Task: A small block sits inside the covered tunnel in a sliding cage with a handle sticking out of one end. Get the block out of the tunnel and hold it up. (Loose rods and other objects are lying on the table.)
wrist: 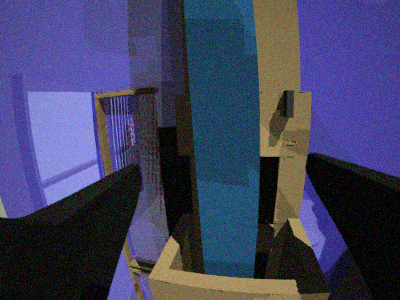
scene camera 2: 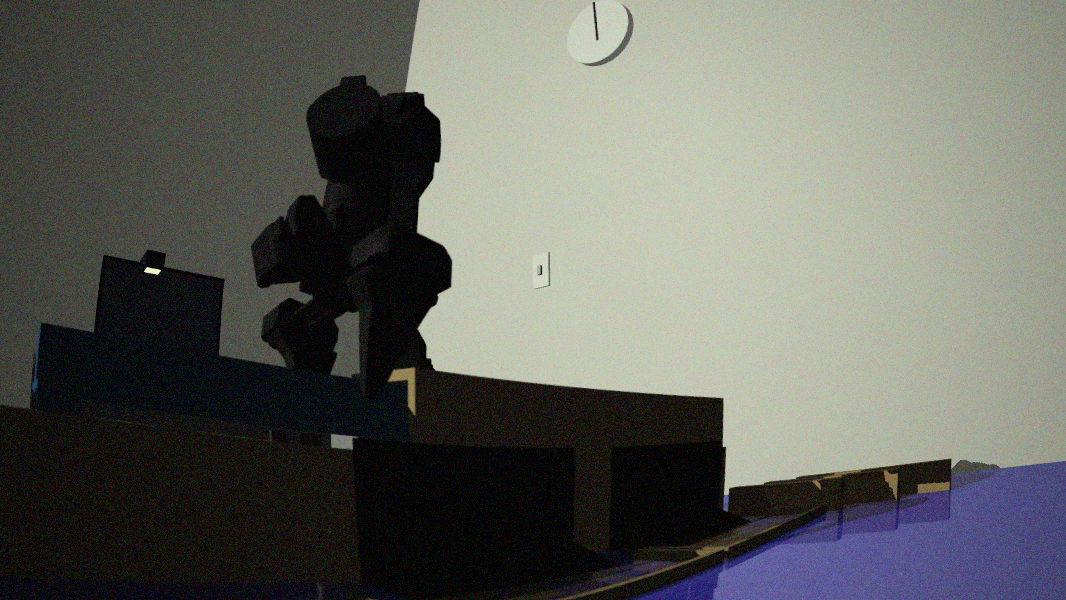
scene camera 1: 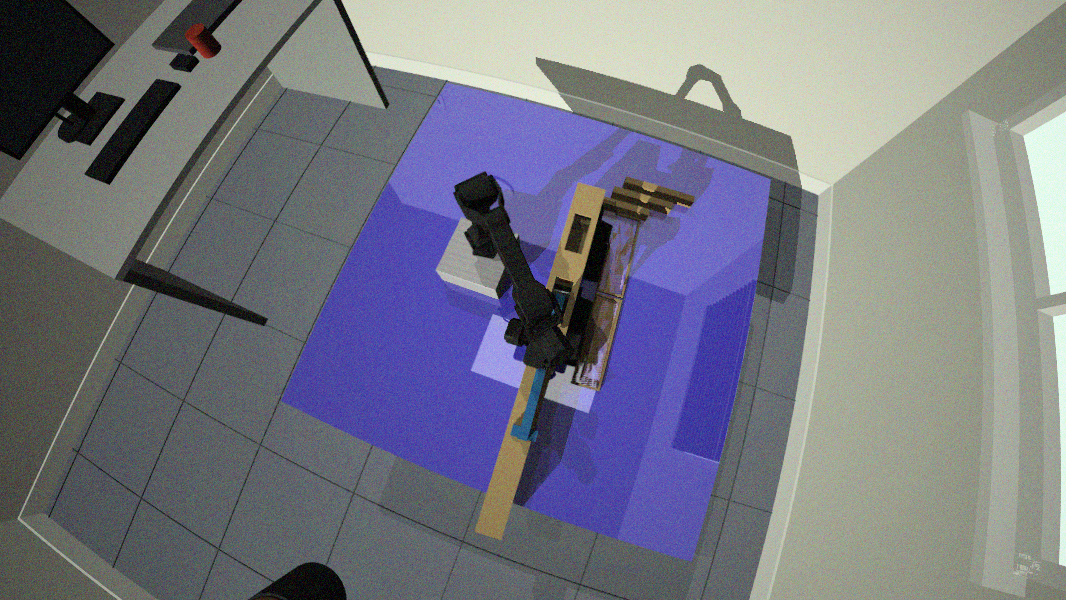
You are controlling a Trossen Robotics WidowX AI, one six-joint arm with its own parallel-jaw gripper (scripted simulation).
Note:
The gripper (scene camera 2: 335, 412) is open, with nothing in its grasp. Further things: a handle bar (scene camera 2: 72, 365) and a tan covered tunnel (scene camera 2: 95, 499).
The handle bar also shows in the wrist view (wrist: 223, 71) and in scene camera 1 (scene camera 1: 523, 432). The gripper shows as well in the wrist view (wrist: 225, 167) and in scene camera 1 (scene camera 1: 547, 350). The tan covered tunnel also shows in the wrist view (wrist: 285, 111) and in scene camera 1 (scene camera 1: 571, 262).

